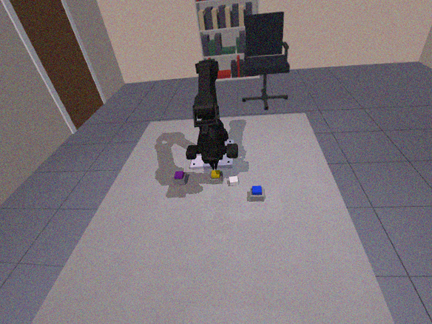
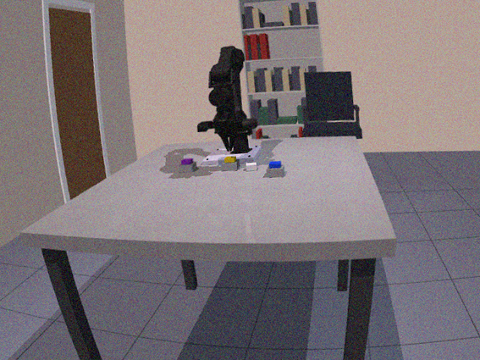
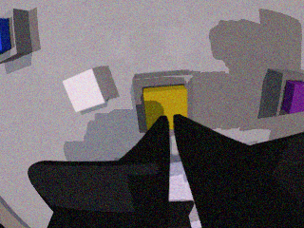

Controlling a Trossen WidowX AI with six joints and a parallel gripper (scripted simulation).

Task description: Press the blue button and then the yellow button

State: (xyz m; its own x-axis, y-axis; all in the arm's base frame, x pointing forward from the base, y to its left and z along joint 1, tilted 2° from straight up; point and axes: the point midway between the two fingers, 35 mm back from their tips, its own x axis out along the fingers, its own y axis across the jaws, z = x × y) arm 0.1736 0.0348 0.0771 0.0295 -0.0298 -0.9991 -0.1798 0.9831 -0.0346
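Now: the yellow button 3 cm below my gripper tip. Round my gripper tip: purple button: 3 cm ahead, 15 cm to the right, 3 cm below; then blue button: 6 cm ahead, 17 cm to the left, 3 cm below; then small white block: 7 cm to the left, 5 cm below.
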